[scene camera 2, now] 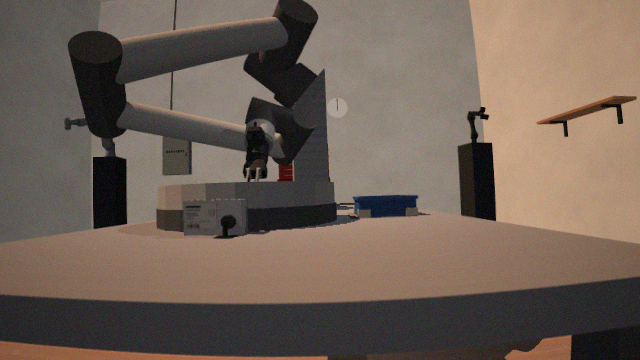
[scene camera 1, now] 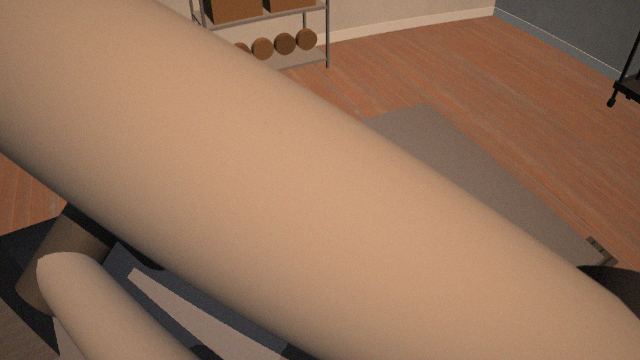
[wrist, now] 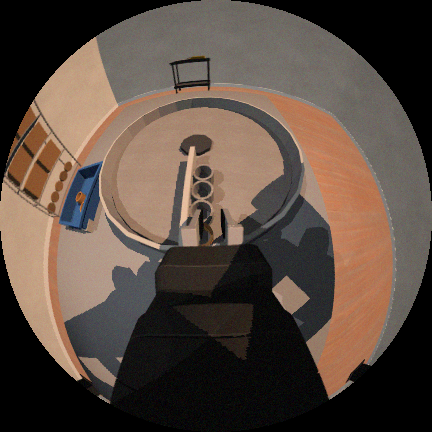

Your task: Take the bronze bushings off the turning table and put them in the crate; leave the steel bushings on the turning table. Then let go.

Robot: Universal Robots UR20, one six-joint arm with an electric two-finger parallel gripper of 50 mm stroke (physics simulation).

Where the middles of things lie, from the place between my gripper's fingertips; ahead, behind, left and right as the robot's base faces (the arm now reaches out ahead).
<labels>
The blue crate (scene camera 2: 386, 205) lies 15 cm ahead of my hand, 36 cm to the left of it and 7 cm below it.
</labels>
